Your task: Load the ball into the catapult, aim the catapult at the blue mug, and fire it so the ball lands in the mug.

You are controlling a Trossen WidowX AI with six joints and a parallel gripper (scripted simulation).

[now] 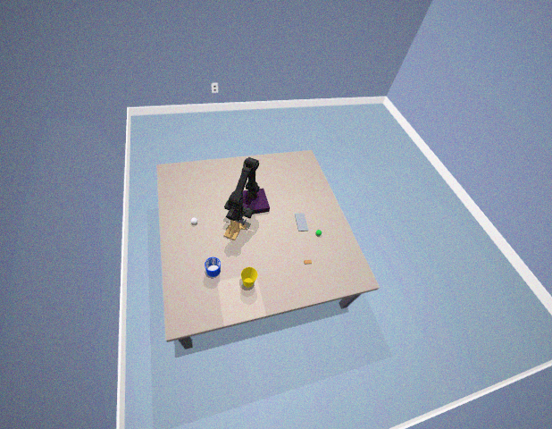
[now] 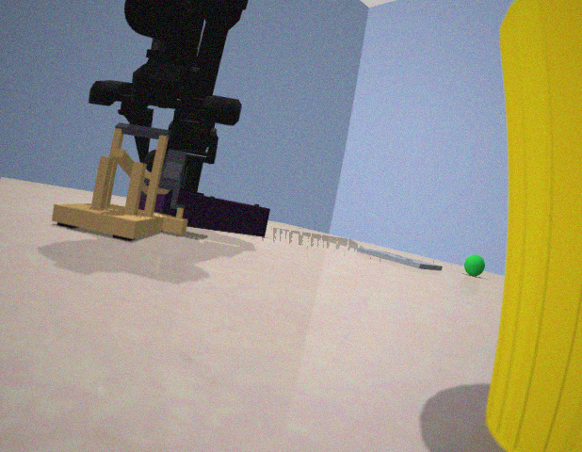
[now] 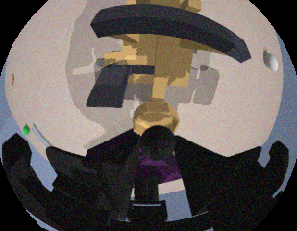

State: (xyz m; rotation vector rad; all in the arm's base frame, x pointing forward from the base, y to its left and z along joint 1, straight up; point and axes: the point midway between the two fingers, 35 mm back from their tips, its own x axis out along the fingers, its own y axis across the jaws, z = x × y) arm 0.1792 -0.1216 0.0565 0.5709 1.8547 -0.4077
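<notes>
The small black ball lies 1 cm above my gripper tip. From my gripper tip the other things lie so: white ball (2 cm behind, 31 cm to the right, 5 cm below); then wooden catapult (6 cm ahead, 2 cm to the right, 2 cm below); then blue mug (36 cm ahead, 22 cm to the right, 4 cm below).
</notes>
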